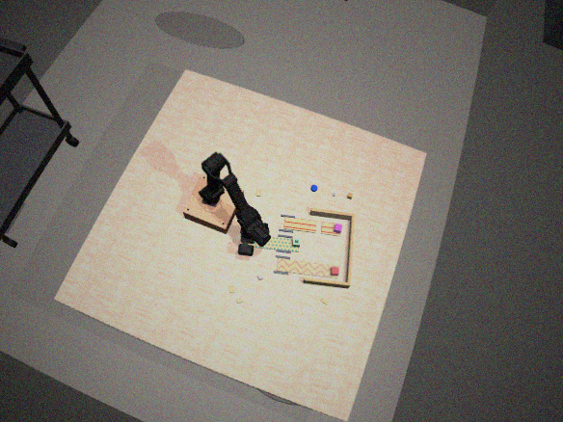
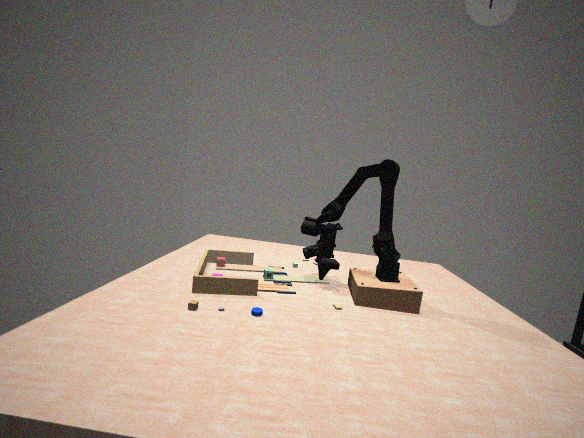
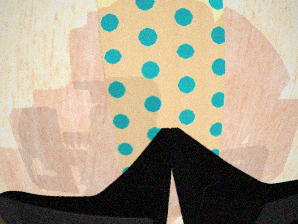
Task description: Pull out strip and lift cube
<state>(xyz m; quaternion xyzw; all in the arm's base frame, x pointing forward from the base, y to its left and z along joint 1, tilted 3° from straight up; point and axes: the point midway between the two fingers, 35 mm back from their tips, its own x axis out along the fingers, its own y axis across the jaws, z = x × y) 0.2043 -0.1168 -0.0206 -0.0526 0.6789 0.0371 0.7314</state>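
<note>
Now: gripper tip 200 mm short of the labelled cube, 40 mm to the right of it and 20 mm below it. From my gripper tip the other things lie so: blue disc 320 mm to the left, 210 mm ahead; small white cube 150 mm to the right, 90 mm ahead; zigzag strip 270 mm ahead, 50 mm to the right.
</note>
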